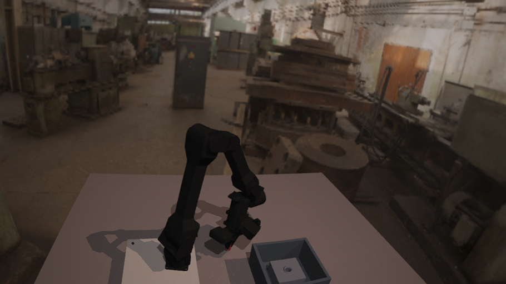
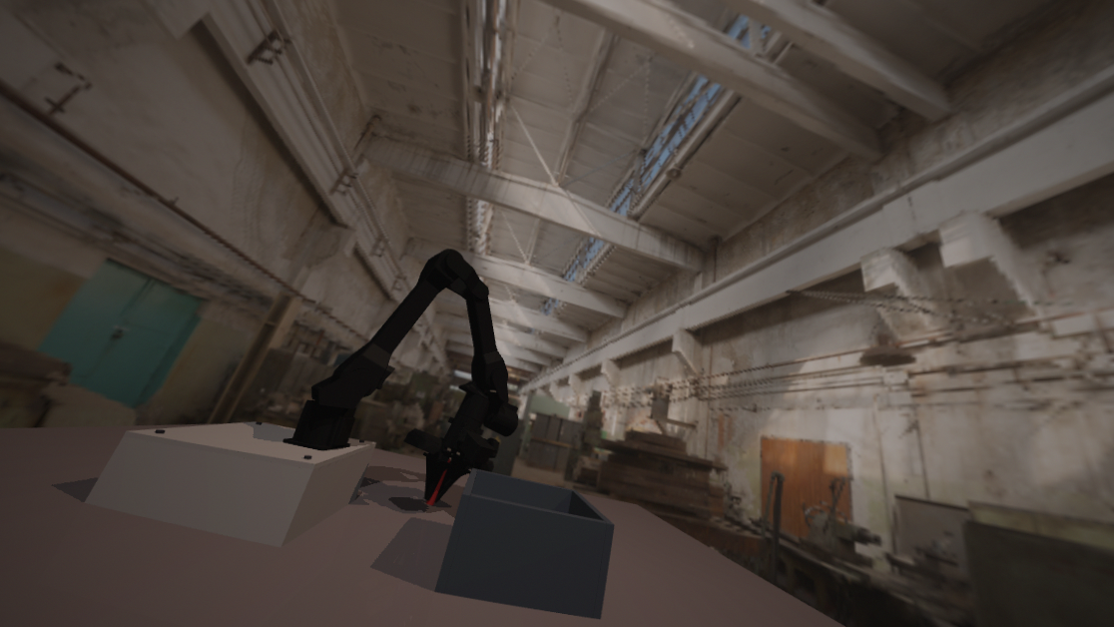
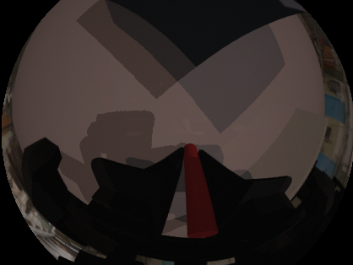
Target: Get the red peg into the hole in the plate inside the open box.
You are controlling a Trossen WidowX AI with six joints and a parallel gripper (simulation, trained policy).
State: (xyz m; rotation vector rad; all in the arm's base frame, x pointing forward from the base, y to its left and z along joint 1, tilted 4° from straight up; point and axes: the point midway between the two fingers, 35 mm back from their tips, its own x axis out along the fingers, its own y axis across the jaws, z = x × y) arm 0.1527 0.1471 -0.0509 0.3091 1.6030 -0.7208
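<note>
The light grey plate is 18 cm ahead of my gripper tip, 13 cm to the right of it and 3 cm above it. From my gripper tip the other things lie so: red peg: 3 cm above; dark grey box: 18 cm ahead, 13 cm to the right, 1 cm above.
</note>
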